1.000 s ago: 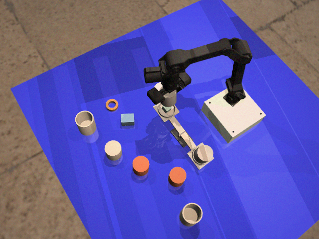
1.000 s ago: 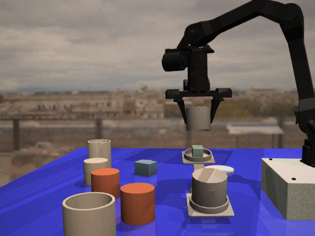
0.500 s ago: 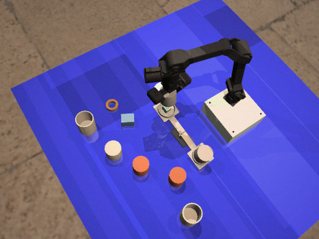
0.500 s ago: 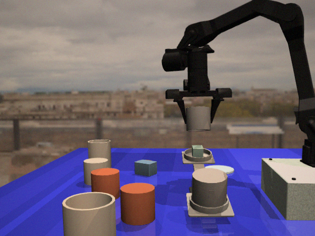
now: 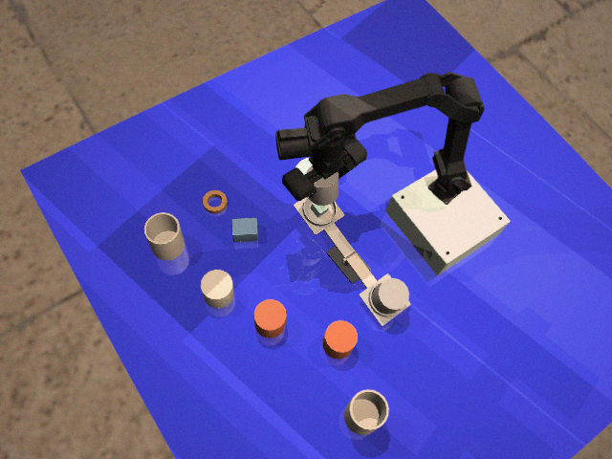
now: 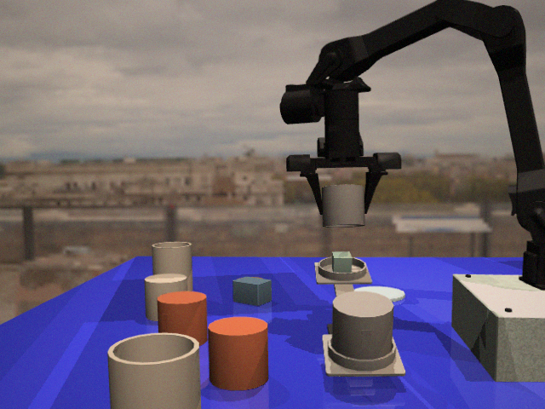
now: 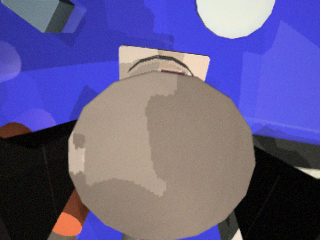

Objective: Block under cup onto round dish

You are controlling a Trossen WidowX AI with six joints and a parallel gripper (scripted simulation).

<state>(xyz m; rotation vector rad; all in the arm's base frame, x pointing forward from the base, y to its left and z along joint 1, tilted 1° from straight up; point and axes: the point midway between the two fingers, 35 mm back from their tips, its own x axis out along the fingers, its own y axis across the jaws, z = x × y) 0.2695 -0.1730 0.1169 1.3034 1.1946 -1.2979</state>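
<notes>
My gripper tip is 80 mm above the pale green block and 10 mm to the right of it. From my gripper tip the other things lie so: round pale dish 170 mm below, 100 mm to the right, 90 mm behind.
</notes>
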